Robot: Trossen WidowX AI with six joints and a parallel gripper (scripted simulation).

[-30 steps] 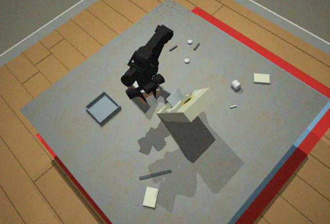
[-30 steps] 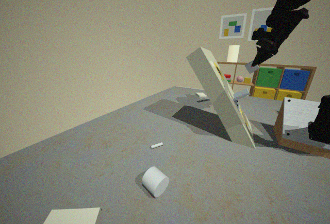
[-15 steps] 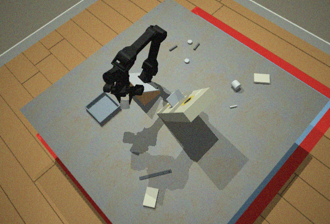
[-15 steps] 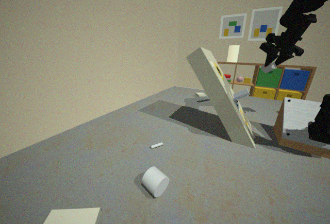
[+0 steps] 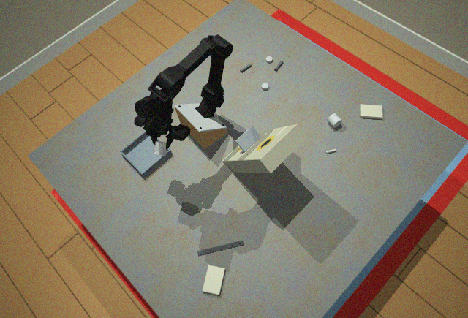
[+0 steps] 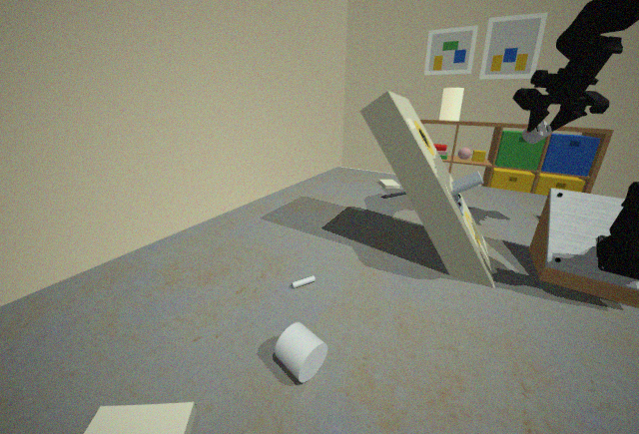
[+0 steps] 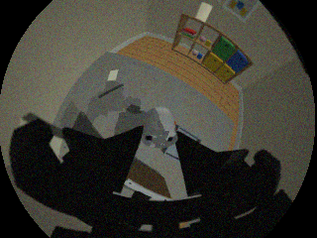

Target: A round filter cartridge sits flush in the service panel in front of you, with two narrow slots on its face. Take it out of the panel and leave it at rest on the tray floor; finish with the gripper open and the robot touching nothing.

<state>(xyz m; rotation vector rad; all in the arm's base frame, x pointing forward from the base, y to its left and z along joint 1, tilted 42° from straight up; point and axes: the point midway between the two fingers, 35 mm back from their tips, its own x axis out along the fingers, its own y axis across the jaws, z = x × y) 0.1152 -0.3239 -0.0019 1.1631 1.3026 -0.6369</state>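
Now: gripper tip 17 cm past the grey-blue tray, 3 cm to the left of it and 24 cm above it. The rest, counted from my gripper tip: cream service panel: 20 cm ahead, 28 cm to the left, 10 cm below; then round filter cartridge: right at my gripper tip.
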